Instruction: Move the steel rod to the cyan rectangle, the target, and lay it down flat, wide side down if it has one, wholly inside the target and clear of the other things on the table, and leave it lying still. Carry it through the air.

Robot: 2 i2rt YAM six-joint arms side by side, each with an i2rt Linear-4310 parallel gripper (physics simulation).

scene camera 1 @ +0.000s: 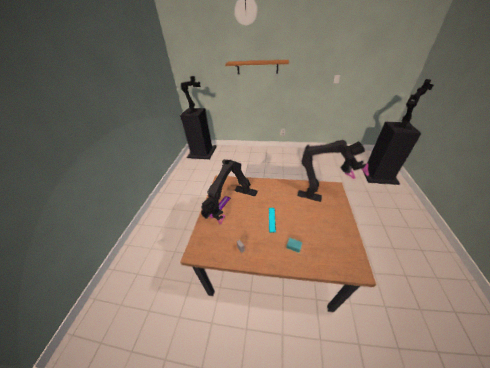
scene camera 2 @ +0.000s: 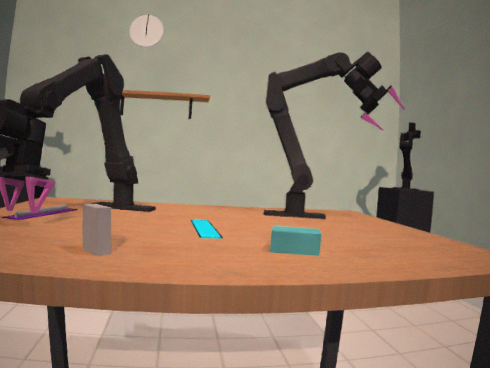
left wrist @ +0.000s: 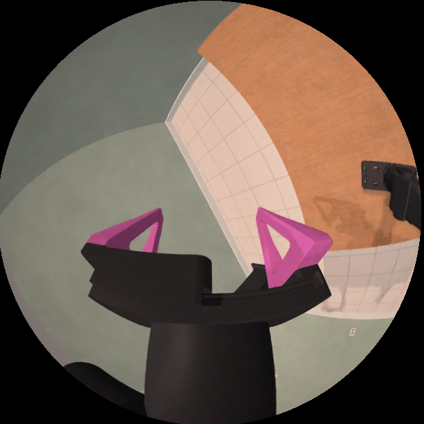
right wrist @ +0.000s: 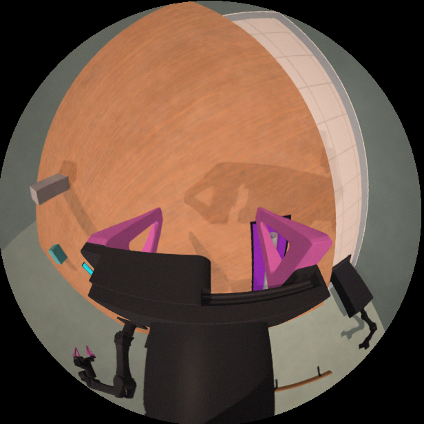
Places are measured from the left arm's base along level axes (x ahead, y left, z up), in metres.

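Pixels of known places: left gripper, fingertip midpoint: [scene camera 1: 361,177] [scene camera 2: 393,119]; right gripper, fingertip midpoint: [scene camera 1: 216,220] [scene camera 2: 21,212]; left arm's base at its link origin: [scene camera 1: 309,196] [scene camera 2: 294,215]; right arm's base at its link origin: [scene camera 1: 246,191] [scene camera 2: 123,208].
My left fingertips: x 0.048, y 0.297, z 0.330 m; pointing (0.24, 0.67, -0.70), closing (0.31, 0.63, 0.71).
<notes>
For each thing: its top centre in the pictures, then the offset to it from my left fingertips. "spot": a spot on its surface instead.
- steel rod at its top centre: [scene camera 2: 42,208] 0.319 m ahead, 0.963 m right, 0.316 m down
- purple rectangle at a spot on its surface: [scene camera 1: 224,201] spot: 0.265 m ahead, 0.952 m right, 0.321 m down
- cyan rectangle at a spot on its surface: [scene camera 2: 206,229] [scene camera 1: 272,221] spot: 0.319 m ahead, 0.516 m right, 0.329 m down
- upright grey block at its top centre: [scene camera 2: 96,205] [scene camera 1: 240,243] 0.612 m ahead, 0.646 m right, 0.254 m down
- teal block at its top centre: [scene camera 2: 296,229] [scene camera 1: 294,243] 0.468 m ahead, 0.319 m right, 0.290 m down
The steel rod [scene camera 2: 51,210] [right wrist: 273,239], thin and grey, lies flat on a purple rectangle [scene camera 1: 225,201] [right wrist: 257,267] at the table's left in the scene views. My right gripper [scene camera 1: 216,218] [scene camera 2: 22,210] [right wrist: 208,212] is open and empty, pointing down low near the rod. In the right wrist view the rod lies behind the right-hand finger, off the middle of the gap, and is partly hidden. The cyan rectangle [scene camera 1: 272,220] [scene camera 2: 206,229] [right wrist: 87,268] is flat on the mid-table. My left gripper [scene camera 1: 360,174] [scene camera 2: 393,119] [left wrist: 209,212] is open, empty and high beyond the table's right side.
An upright grey block [scene camera 1: 240,246] [scene camera 2: 96,230] [right wrist: 50,188] stands toward the table's front left. A teal block [scene camera 1: 294,244] [scene camera 2: 295,240] [right wrist: 58,254] lies to the front right of the cyan rectangle. Both arm bases stand at the table's back.
</notes>
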